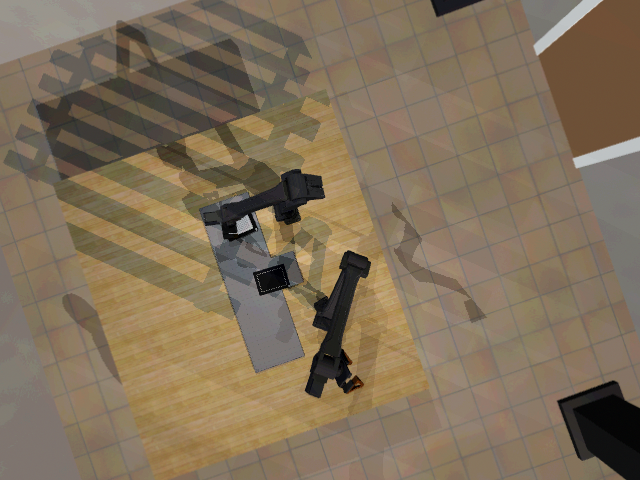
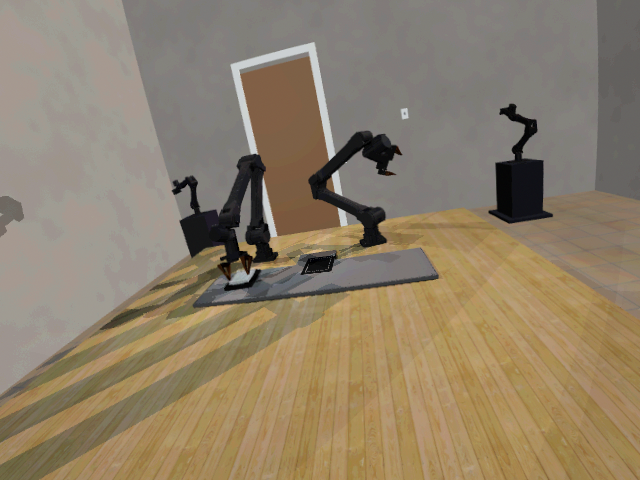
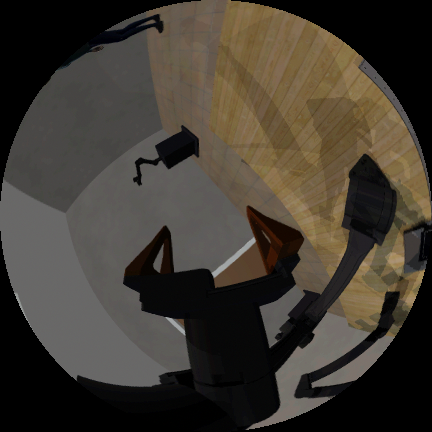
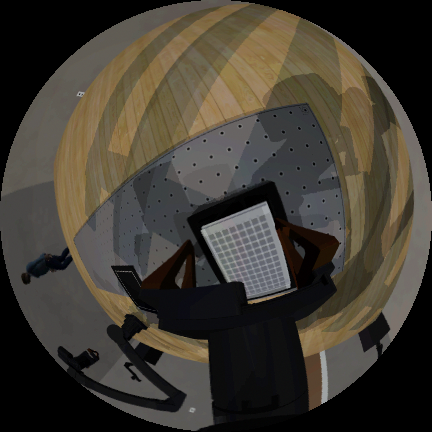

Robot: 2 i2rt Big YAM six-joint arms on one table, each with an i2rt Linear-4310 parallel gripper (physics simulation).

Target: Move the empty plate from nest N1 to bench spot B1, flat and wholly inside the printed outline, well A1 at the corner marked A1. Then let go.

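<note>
The white well plate lies flat in the black nest N1 at one end of the grey perforated bench mat. My right gripper is open and low over the plate, one finger on each long side. Bench spot B1, a black patch with a dotted white outline, lies bare farther along the mat. My left gripper is open and empty, raised high, away from the mat.
The mat lies on a wooden floor panel. A brown door is behind the arms. Black pedestals with other small arms stand off to the sides, far from the mat.
</note>
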